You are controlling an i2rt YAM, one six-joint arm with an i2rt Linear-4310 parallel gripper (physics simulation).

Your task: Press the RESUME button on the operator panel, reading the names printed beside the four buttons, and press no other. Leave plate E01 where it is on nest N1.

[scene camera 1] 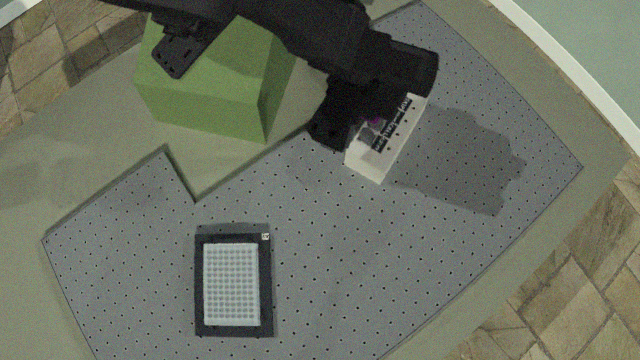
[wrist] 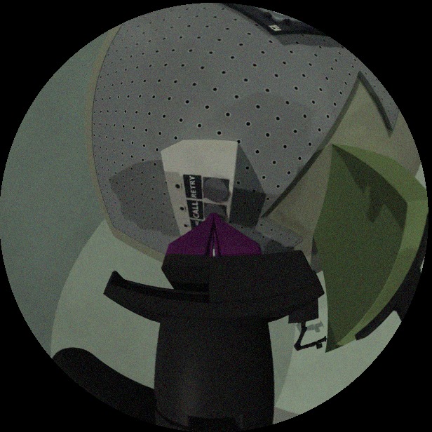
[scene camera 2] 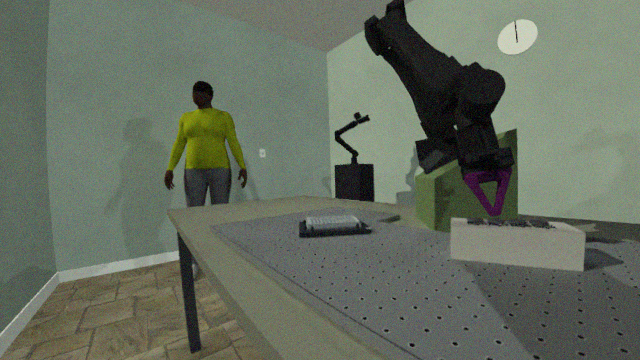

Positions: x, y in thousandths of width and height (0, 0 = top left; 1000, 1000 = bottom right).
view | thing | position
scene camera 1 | my gripper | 588, 335
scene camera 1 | plate E01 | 360, 754
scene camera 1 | white operator panel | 584, 449
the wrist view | my gripper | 494, 503
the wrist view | white operator panel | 434, 381
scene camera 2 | my gripper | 774, 601
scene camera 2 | white operator panel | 871, 682
